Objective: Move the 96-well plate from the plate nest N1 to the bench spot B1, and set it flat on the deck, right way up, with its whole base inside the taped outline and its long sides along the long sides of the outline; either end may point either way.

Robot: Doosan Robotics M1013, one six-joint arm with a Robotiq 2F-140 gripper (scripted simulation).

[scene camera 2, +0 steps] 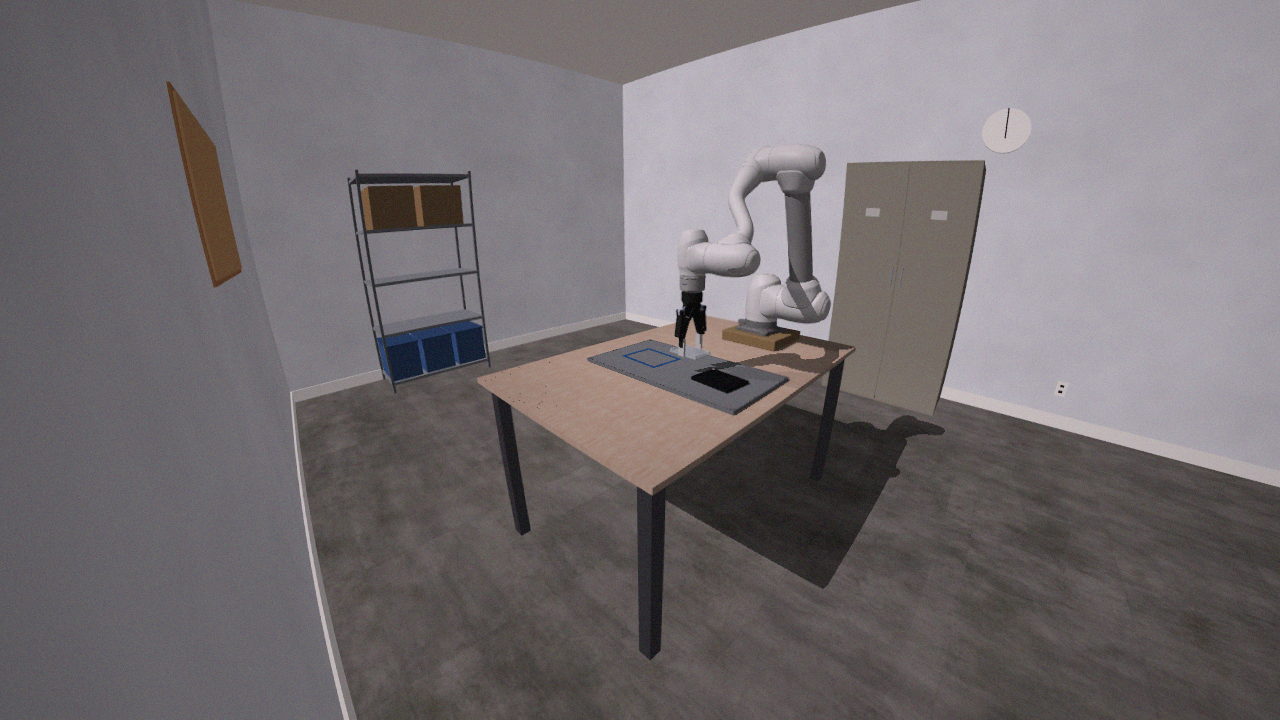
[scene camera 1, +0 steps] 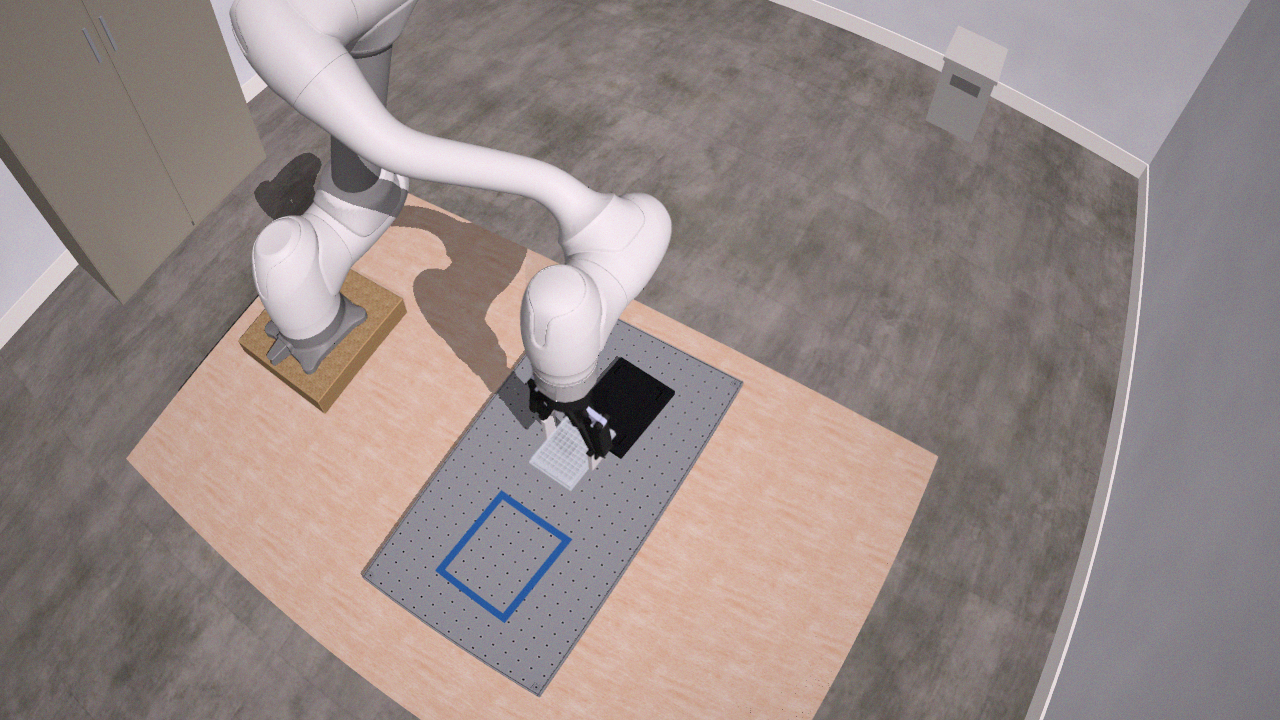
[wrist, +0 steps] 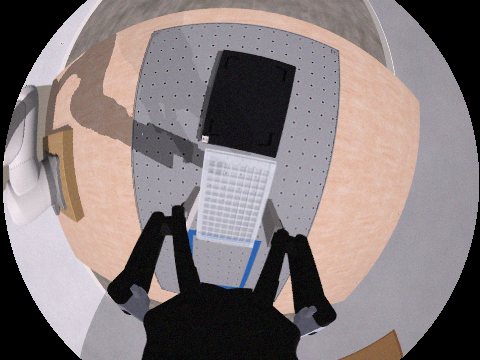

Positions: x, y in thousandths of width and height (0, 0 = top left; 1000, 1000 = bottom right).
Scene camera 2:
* gripper: 539, 491
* black plate nest: 557, 527
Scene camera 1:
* gripper: 447, 623
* white 96-well plate: 440, 609
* black plate nest: 492, 553
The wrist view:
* gripper: 482, 562
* white 96-well plate: 505, 507
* black plate nest: 520, 282
